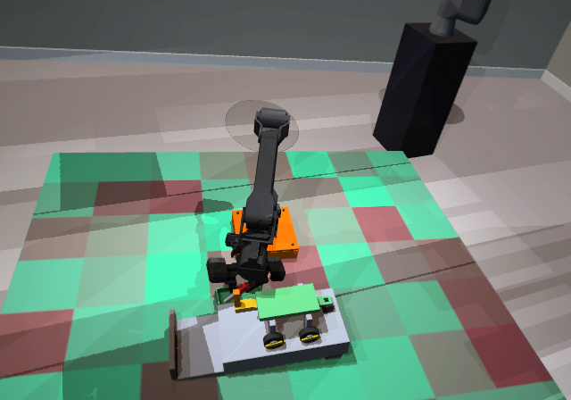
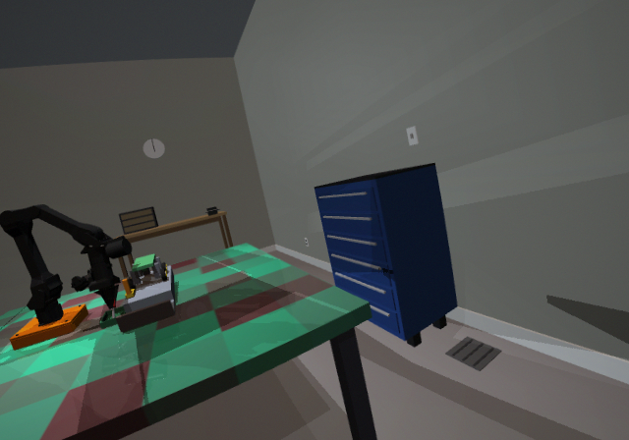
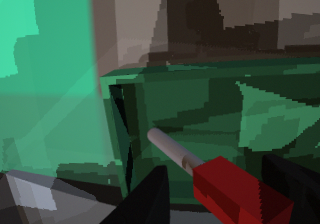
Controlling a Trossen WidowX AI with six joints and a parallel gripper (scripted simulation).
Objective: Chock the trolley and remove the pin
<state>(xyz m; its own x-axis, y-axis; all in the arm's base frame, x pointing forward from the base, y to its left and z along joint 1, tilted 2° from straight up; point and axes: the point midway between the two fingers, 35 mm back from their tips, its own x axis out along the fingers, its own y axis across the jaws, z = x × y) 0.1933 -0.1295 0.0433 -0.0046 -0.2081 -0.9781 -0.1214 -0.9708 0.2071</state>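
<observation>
Right now the green tray is 50 mm below my gripper tip and 10 mm to the left of it. Round my gripper tip: red-headed stop pin 10 mm to the right; grey ramp 140 mm ahead, 60 mm to the left; yellow chock 60 mm ahead, 40 mm above.
</observation>
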